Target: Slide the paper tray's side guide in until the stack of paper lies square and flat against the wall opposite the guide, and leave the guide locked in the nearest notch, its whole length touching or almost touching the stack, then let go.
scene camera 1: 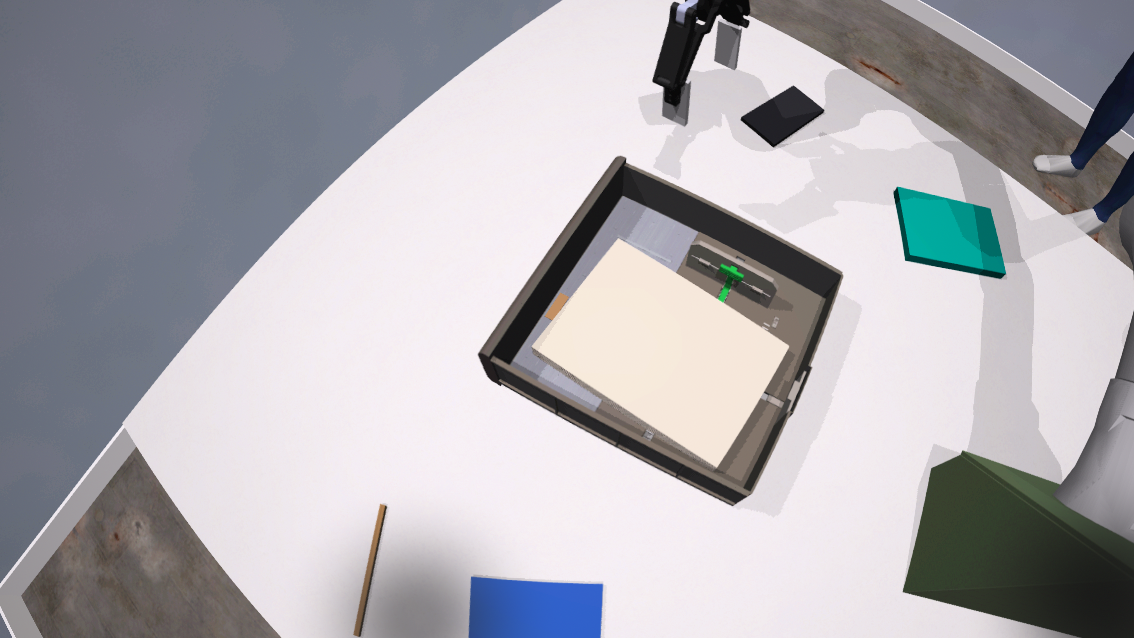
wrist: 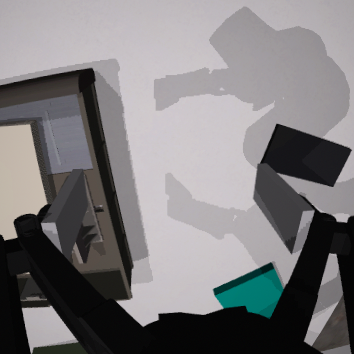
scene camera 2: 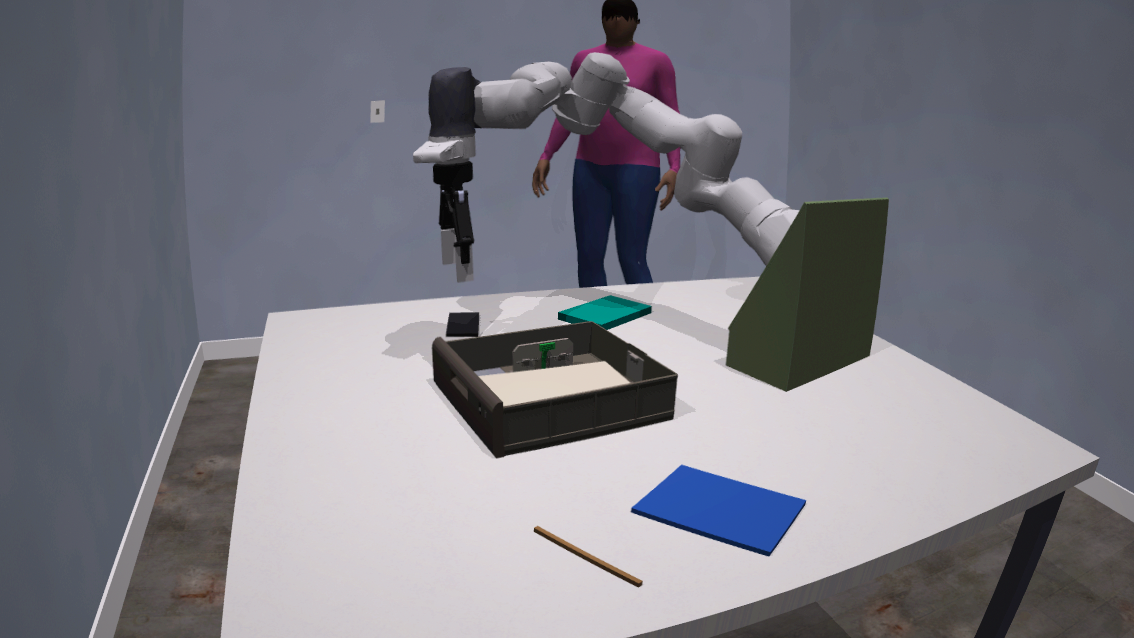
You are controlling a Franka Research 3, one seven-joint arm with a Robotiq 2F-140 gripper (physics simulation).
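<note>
The paper tray (scene camera 1: pixel 555 255) (scene camera 2: pixel 590 414) (wrist: pixel 111 190) holds a cream paper stack (scene camera 1: pixel 666 349) (scene camera 2: pixel 555 382) (wrist: pixel 15 175). The stack is turned askew: in scene camera 1 its lower right corner is near the wall opposite the guide, with a wedge-shaped gap widening to the left. The grey side guide (scene camera 1: pixel 754 284) (scene camera 2: pixel 523 355) stands upright near the other long wall, apart from the stack, with a green lever (scene camera 1: pixel 731 273) (scene camera 2: pixel 546 347). The left finger partly hides the guide in the wrist view. My gripper (scene camera 1: pixel 701 83) (scene camera 2: pixel 456 260) (wrist: pixel 172 184) is open and empty, high above the table beyond the guide-side wall.
A black block (scene camera 1: pixel 782 115) (scene camera 2: pixel 463 323) (wrist: pixel 307 155) and a teal block (scene camera 1: pixel 949 232) (scene camera 2: pixel 605 311) (wrist: pixel 252 292) lie beyond the guide side. A green holder (scene camera 1: pixel 1007 539) (scene camera 2: pixel 832 293) stands near the arm. A blue pad (scene camera 1: pixel 536 609) (scene camera 2: pixel 720 507) and wooden stick (scene camera 1: pixel 370 569) (scene camera 2: pixel 586 555) lie opposite.
</note>
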